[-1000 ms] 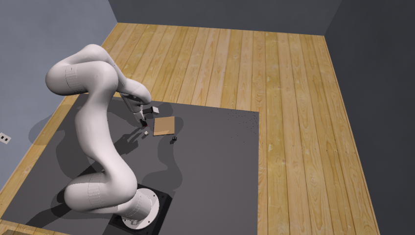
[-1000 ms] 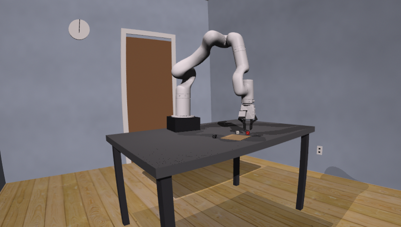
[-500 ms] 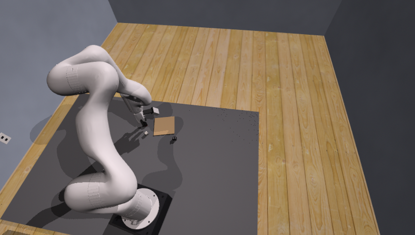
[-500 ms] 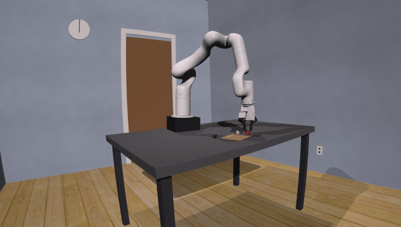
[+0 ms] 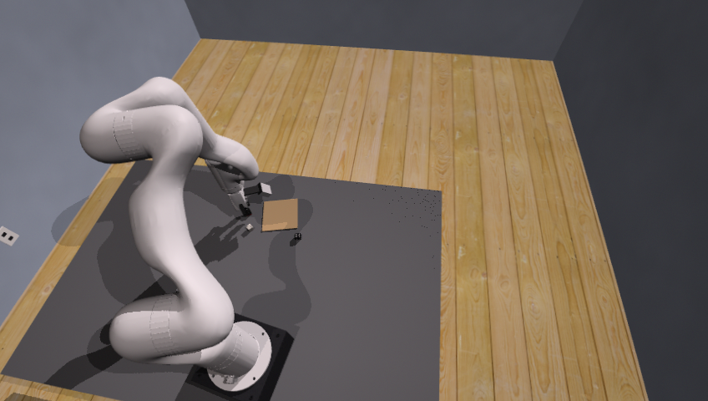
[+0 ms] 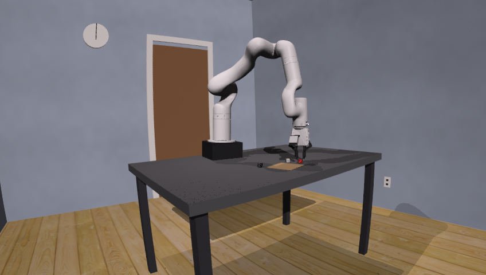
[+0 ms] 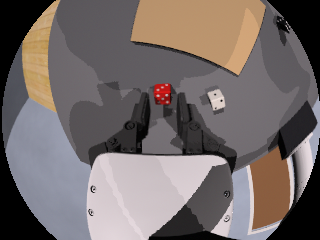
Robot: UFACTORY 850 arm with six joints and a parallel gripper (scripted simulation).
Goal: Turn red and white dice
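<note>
The red die is 40 mm below my hand. The rest, counted from my hand: tan mat: 130 mm to the right, 40 mm below; then white die: 70 mm behind, 40 mm below, 20 mm to the right; then black die: 220 mm to the right, 100 mm behind, 40 mm below.
</note>
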